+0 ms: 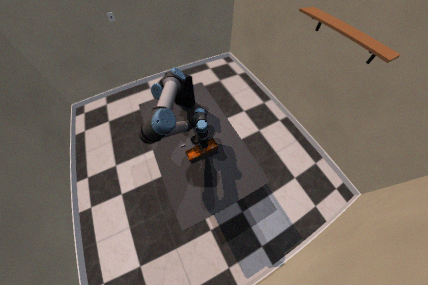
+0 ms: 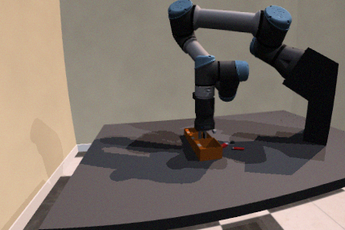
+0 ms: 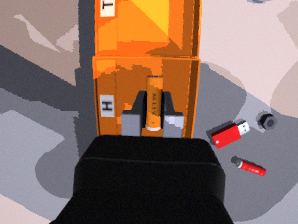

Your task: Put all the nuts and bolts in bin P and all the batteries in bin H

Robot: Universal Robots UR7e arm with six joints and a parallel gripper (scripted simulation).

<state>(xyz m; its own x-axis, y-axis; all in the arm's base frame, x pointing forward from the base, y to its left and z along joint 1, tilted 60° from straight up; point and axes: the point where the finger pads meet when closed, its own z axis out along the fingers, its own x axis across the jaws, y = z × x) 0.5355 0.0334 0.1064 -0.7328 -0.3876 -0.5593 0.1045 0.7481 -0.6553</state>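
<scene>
Now: the orange three-compartment bin 10 mm below my hand and 10 mm ahead of it. Also, from my hand: red battery 110 mm behind, 100 mm to the left, 30 mm below; orange battery 10 mm below; dark nut 130 mm behind, 40 mm to the left, 30 mm below.
</scene>
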